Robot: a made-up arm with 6 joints.
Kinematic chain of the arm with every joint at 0, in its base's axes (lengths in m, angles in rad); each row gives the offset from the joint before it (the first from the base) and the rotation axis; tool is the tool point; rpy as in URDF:
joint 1: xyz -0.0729 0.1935 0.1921 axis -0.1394 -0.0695 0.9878
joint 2: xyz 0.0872 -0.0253 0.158 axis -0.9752 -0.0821 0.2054
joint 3: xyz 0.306 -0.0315 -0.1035 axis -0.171 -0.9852 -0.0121
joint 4: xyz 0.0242 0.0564 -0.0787 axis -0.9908 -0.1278 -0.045
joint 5: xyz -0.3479 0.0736 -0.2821 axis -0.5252 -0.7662 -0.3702
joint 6: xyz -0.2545 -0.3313 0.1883 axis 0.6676 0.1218 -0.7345
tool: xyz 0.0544 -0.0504 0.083 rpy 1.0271 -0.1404 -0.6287
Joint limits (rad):
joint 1: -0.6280..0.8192
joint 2: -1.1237..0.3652
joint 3: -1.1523..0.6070
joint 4: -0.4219..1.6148
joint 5: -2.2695..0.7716
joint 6: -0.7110..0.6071
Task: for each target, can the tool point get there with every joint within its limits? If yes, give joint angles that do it. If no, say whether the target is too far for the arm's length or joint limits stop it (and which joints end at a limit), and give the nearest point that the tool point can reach.
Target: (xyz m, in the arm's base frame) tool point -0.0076 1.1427 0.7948
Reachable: no: joint limits stop it (at a limit: joint 1, joint 2, joint 4, joint 5) | nearest point -0.0340 0.7414 0.4232 | short by 0.548 m
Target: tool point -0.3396 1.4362 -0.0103
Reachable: no: joint limits stop it (at a limit: joint 1, joint 2, joint 4, joint 5) | nearest point -0.2088 1.0595 -0.1978 | short by 0.441 m
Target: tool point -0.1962 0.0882 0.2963
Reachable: yes | joints -0.1950 -0.0550 0.1386 1.2306 -0.2013 -0.5283
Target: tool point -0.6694 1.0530 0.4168
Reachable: no: joint limits stop it (at a limit: joint 2, joint 4, joint 5) | nearest point -0.4345 0.7469 0.2163 | short by 0.435 m
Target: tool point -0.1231 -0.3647 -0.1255
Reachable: yes | joints -0.3631 -0.5953 -0.8033 1.2547 -2.0209 0.4189
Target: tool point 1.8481 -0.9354 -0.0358
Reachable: no: too far | nearest point 0.7840 -0.2962 0.0017 | short by 1.242 m
